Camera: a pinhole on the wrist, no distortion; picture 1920 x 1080 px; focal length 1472.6 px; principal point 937.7 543.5 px. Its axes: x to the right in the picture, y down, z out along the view. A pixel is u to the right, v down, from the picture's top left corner.
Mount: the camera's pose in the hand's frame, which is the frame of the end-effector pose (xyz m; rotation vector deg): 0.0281 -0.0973 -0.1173 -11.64 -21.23 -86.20
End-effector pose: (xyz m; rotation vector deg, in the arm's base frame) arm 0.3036 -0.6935 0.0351 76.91 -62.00 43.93
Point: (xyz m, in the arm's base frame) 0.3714 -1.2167 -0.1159
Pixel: 1734 518
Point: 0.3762 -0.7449 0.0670
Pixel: 1157 1046
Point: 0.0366 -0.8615 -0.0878
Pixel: 459 7
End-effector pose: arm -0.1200 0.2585 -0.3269 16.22 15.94 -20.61
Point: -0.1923 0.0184 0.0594
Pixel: 1676 264
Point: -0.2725 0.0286 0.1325
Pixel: 1657 38
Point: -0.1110 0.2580 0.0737
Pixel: 930 309
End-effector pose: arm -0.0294 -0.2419 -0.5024 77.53 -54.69 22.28
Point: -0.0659 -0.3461 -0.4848
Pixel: 804 672
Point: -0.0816 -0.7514 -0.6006
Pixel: 1634 715
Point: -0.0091 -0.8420 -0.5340
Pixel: 1732 1012
